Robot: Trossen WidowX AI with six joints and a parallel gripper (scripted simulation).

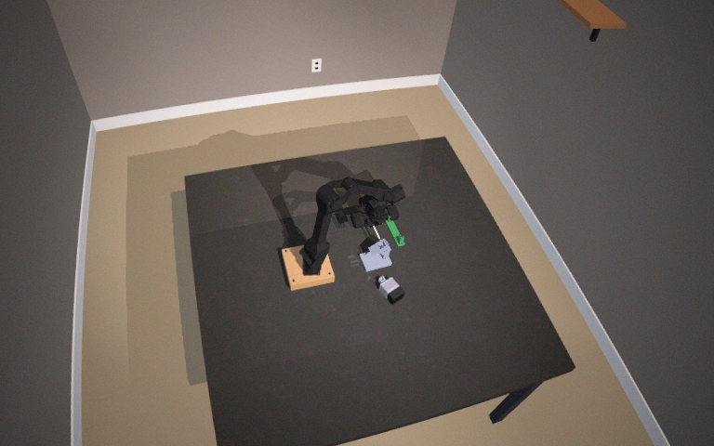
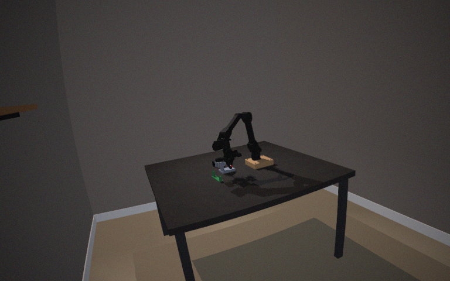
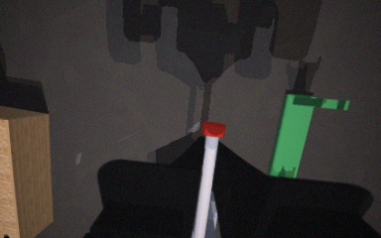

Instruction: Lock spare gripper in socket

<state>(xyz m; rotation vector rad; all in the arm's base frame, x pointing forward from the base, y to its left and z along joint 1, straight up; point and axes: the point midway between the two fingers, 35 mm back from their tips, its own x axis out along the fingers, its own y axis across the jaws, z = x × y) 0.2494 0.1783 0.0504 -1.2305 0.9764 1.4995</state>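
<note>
The green strip lies 110 mm ahead of my gripper tip, 10 mm to the left of it and 30 mm below it. The rest, counted from my gripper tip: grey mount: 20 mm ahead, 130 mm to the right; spare gripper: 40 mm ahead, 280 mm to the right, 30 mm below.
</note>
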